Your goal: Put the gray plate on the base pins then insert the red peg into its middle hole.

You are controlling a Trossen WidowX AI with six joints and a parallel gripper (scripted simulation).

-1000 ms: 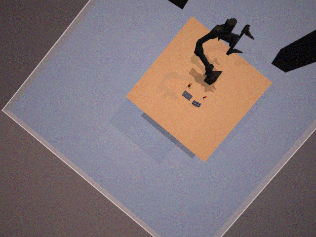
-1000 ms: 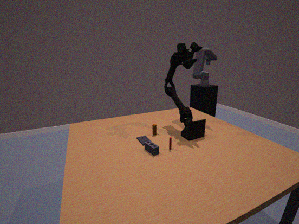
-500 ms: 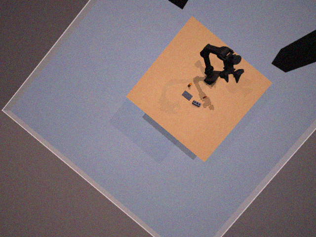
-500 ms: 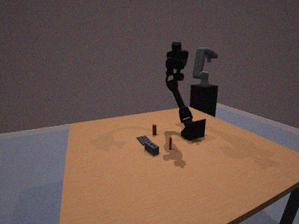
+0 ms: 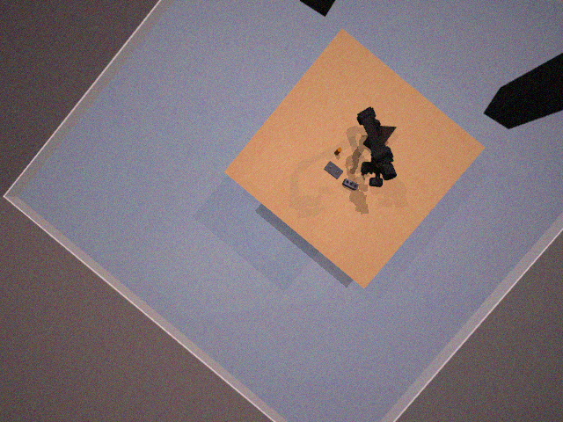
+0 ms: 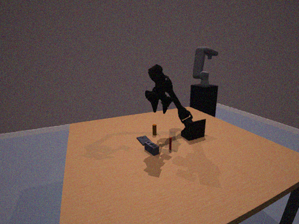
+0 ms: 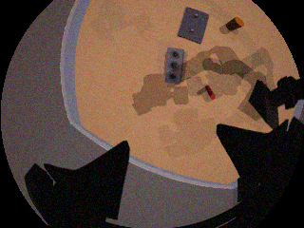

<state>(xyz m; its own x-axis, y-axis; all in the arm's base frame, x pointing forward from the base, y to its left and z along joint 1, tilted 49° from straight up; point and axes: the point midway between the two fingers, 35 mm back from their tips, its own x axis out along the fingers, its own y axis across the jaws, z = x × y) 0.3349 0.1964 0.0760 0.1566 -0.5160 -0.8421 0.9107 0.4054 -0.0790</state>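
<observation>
Now: the gray plate 30 mm ahead of my gripper tip, 40 mm to the right of it and 210 mm below it. Also, from my gripper tip: base (10 mm ahead, 190 mm to the right, 240 mm below); red peg (80 mm behind, 210 mm below).
</observation>
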